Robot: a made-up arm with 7 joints.
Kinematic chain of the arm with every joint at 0, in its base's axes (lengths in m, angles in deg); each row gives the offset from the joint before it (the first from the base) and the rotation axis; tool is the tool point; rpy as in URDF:
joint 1: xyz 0 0 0.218 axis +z
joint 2: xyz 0 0 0 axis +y
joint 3: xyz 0 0 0.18 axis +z
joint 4: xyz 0.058 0 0 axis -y
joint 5: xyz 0.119 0 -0.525 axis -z
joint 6: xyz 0 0 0 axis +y
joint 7: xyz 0.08 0 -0.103 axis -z
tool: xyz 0 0 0 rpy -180 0 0
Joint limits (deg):
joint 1: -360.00..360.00
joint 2: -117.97..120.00
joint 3: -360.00..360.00
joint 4: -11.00..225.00
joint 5: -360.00..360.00
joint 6: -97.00..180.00
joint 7: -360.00..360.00
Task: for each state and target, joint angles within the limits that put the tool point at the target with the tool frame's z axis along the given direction. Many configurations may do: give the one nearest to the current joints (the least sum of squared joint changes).
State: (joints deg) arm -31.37 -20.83 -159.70 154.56 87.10 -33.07 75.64
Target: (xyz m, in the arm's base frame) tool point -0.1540 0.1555 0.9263 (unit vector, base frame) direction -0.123 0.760 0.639
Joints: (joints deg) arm -11.23 -11.72 -165.67 170.34 77.45 -48.55 75.64
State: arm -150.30 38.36 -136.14 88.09 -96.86 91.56 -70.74
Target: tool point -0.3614 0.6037 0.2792 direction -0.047 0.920 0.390
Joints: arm -144.79 33.37 -95.64 65.48 -126.04 42.45 -70.74
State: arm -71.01 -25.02 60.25 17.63 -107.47 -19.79 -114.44
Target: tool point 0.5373 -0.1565 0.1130 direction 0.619 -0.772 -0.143
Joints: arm -62.32 -48.20 61.48 25.23 -95.18 22.73 -114.44
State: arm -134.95 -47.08 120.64 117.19 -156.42 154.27 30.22
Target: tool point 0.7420 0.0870 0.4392 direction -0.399 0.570 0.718
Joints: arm -151.02 -62.82 119.68 130.89 -163.42 122.27 30.22
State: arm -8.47 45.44 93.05 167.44 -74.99 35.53 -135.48
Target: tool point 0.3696 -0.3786 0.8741 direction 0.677 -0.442 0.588
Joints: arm -61.53 41.56 87.69 159.89 -67.43 7.88 -135.48
